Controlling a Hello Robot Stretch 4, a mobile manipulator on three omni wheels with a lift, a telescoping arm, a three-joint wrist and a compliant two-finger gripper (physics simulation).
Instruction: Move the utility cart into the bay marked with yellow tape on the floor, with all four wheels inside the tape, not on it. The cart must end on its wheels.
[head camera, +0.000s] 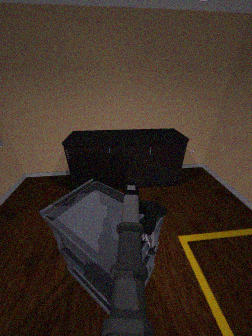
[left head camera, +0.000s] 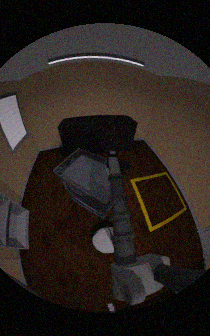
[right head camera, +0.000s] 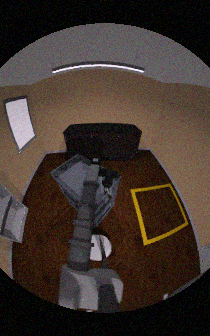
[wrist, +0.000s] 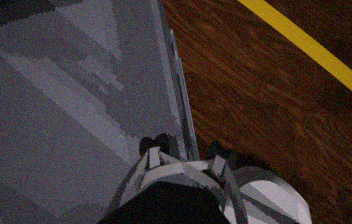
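Where they show: gripper, fingertip midpoint: (head camera: 146, 248) (right head camera: 107, 195) (wrist: 187, 149); robot's base, link origin: (left head camera: 106, 239) (right head camera: 96, 246).
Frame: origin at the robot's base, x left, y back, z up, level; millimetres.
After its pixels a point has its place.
The grey utility cart (head camera: 87, 220) @[z 767, x 286, y -689 mm] (left head camera: 82, 175) @[z 767, x 253, y -664 mm] (right head camera: 70, 179) @[z 767, x 325, y -671 mm] (wrist: 65, 130) @[z 767, x 7, y -639 mm] stands askew left of the bay, with its open top tray facing up. Its wheels are hidden, and I cannot tell whether it leans. The yellow tape (head camera: 206, 289) @[z -27, x -685, y -629 mm] (left head camera: 141, 205) @[z -27, x -686, y -522 mm] (right head camera: 139, 217) @[z -27, x -701, y -513 mm] (wrist: 300, 39) @[z -26, x -711, y -429 mm] marks the bay on the floor to the right, apart from the cart. My gripper (head camera: 148, 242) (right head camera: 107, 190) (wrist: 187, 149) @[z 769, x -91, y -520 mm] is at the cart's right side. Its fingertips stand on both sides of the tray's edge wall, shut on it. My arm hides part of the cart.
A dark cabinet (head camera: 125, 155) @[z 646, x 102, y -1964 mm] (left head camera: 97, 132) @[z 612, x 106, y -1964 mm] (right head camera: 102, 142) @[z 548, x 76, y -1968 mm] stands against the back wall, behind the cart. A grey compartmented unit (left head camera: 17, 220) @[z 76, x 1723, y -43 mm] (right head camera: 11, 215) @[z 160, x 1749, y 20 mm] is at the left wall. A white round shape (left head camera: 102, 241) @[z 187, x 63, y 21 mm] (right head camera: 101, 247) @[z 187, x -73, y -1 mm] (wrist: 275, 200) @[z 186, x -111, y -62 mm] is on the near side of the cart.
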